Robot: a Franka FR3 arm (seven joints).
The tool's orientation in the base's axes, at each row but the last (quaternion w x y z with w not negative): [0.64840, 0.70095, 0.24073, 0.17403]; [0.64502, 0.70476, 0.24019, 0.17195]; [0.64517, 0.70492, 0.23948, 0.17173]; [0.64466, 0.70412, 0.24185, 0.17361]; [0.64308, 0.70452, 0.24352, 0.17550]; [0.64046, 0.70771, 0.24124, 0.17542]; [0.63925, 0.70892, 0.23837, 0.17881]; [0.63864, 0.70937, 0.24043, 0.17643]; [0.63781, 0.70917, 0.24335, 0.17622]
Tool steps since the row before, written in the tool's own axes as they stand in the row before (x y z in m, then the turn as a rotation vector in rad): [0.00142, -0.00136, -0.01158, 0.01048, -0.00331, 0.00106]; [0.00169, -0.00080, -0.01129, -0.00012, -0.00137, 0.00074]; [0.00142, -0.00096, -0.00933, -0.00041, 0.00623, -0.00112]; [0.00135, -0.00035, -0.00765, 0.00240, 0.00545, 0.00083]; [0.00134, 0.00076, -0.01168, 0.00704, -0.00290, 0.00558]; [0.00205, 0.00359, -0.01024, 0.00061, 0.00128, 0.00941]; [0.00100, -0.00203, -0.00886, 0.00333, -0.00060, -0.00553]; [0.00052, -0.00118, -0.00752, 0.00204, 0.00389, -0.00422]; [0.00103, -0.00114, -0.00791, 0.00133, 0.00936, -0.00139]
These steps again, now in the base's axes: [-0.00542, 0.01041, -0.00031, 0.00885, 0.00517, -0.00411]; [-0.00493, 0.01032, 0.00032, 0.00015, -0.00061, -0.00143]; [-0.00408, 0.00856, -0.00003, -0.00023, 0.00037, 0.00633]; [-0.00319, 0.00708, 0.00039, 0.00307, 0.00039, 0.00515]; [-0.00536, 0.01031, 0.00197, 0.00856, -0.00042, -0.00396]; [-0.00360, 0.00935, 0.00464, 0.00590, -0.00747, 0.00012]; [-0.00435, 0.00798, -0.00101, -0.00041, 0.00647, -0.00011]; [-0.00390, 0.00655, -0.00028, -0.00022, 0.00435, 0.00425]; [-0.00373, 0.00714, -0.00021, 0.00144, 0.00126, 0.00936]
